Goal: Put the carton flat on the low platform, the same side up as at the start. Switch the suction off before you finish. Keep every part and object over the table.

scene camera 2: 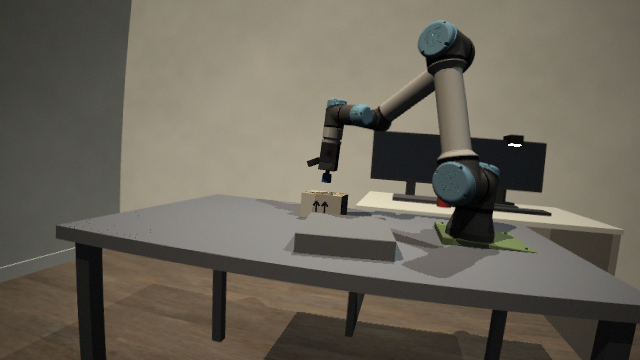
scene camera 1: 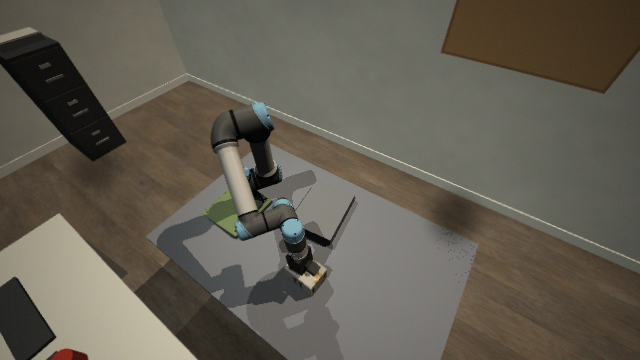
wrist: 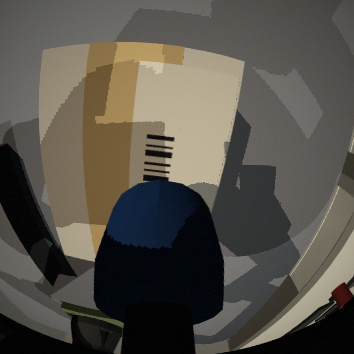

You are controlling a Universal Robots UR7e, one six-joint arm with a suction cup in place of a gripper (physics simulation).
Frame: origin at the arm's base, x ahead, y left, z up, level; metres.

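Seen in the pictures: hand, tool point: [scene camera 2: 326,182] [wrist: 160,223]; arm's base, link origin: [scene camera 2: 469,236] [wrist: 96,324].
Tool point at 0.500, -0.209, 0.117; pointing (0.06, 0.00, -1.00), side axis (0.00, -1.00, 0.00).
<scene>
Pixels of each thing's top centre, then the offset from my tool point to it, as dx, dy, dz. Level surfaces: height alone.
- carton, top centre: [wrist: 122,184] [scene camera 2: 325,193] [scene camera 1: 305,268] -0.004, +0.023, -0.039
- low grey platform, top centre: [scene camera 2: 346,224] [scene camera 1: 323,207] -0.122, +0.371, -0.084
- table, surface height: dz -0.132
The carton [scene camera 1: 313,283] [scene camera 2: 308,205] [wrist: 185,100] stands on the grey table, its taped and barcoded face on top and the two black arrows on its side pointing up. The low grey platform [scene camera 1: 330,212] [scene camera 2: 345,245] lies beside it, nearer to scene camera 2, and bears no object. My gripper, a blue suction cup [scene camera 2: 326,177] [wrist: 157,220], is open and hangs a small gap above the carton's top, holding nothing. In the wrist view the cup hides part of the carton's top. In scene camera 1 the arm's tool hides the cup.
The arm's base stands on a green plate [scene camera 1: 218,214] [scene camera 2: 515,244] on the table [scene camera 1: 395,260] [scene camera 2: 200,225]. A white desk [scene camera 1: 75,265] [scene camera 2: 590,220] with monitors and a red object [scene camera 1: 70,355] [scene camera 2: 443,202] stands beyond the table's edge.
</scene>
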